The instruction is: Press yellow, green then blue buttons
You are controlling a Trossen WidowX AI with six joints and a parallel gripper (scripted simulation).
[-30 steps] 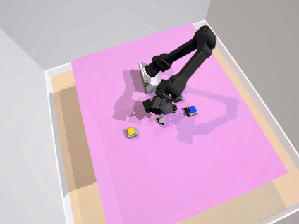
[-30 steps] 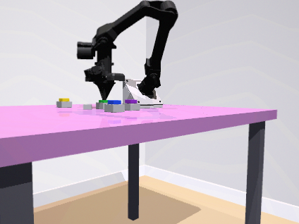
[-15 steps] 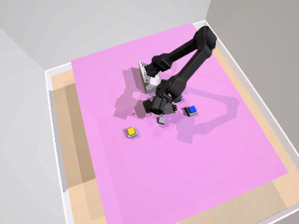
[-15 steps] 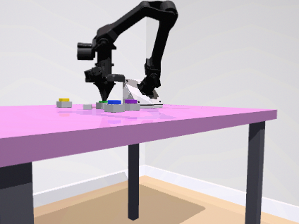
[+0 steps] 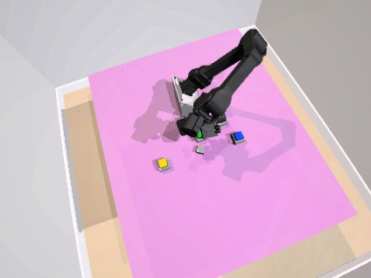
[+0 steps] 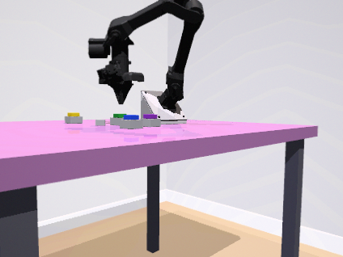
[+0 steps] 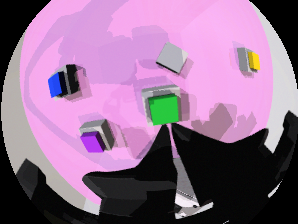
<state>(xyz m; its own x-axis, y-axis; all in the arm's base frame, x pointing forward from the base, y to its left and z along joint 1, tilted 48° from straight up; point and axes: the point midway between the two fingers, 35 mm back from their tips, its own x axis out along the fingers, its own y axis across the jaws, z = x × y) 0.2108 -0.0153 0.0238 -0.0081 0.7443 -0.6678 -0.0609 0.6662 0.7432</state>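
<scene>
Right now the green button is 40 mm below my gripper tip. Round my gripper tip: small grey block: 70 mm ahead, 20 mm to the right, 60 mm below; purple button: 40 mm behind, 110 mm to the left, 40 mm below; blue button: 60 mm ahead, 150 mm to the left, 40 mm below.
</scene>
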